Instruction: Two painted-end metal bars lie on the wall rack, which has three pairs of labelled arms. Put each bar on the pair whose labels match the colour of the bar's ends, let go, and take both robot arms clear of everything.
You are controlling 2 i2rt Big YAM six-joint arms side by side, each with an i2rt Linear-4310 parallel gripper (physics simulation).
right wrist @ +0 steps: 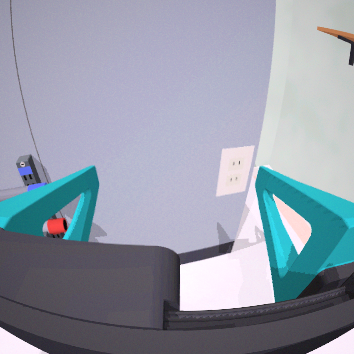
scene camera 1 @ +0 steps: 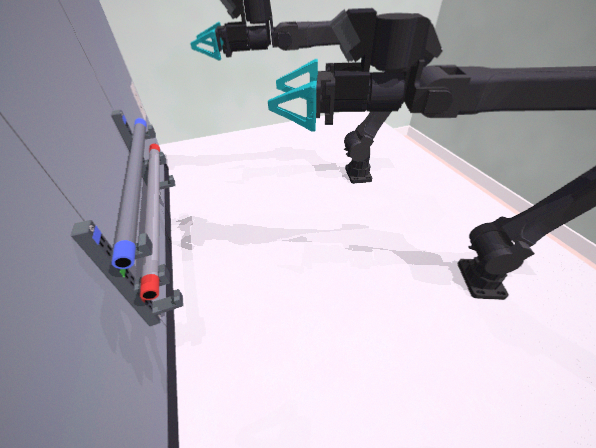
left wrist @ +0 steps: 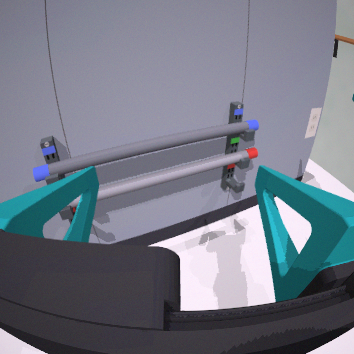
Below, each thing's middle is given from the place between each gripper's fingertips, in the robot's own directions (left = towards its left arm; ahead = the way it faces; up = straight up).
The blue-ended bar [scene camera 1: 124, 250] is 22 cm ahead of my right hand, 39 cm to the left of it and 13 cm below it. Also, from my right hand: red-ended bar [scene camera 1: 149, 290]: 22 cm ahead, 39 cm to the left, 21 cm below.
My left gripper is now 260 mm short of the blue-ended bar, 130 mm above it and 110 mm to the left of it. From my left hand the other things lie so: red-ended bar (250 mm ahead, 210 mm below, 110 mm to the right).
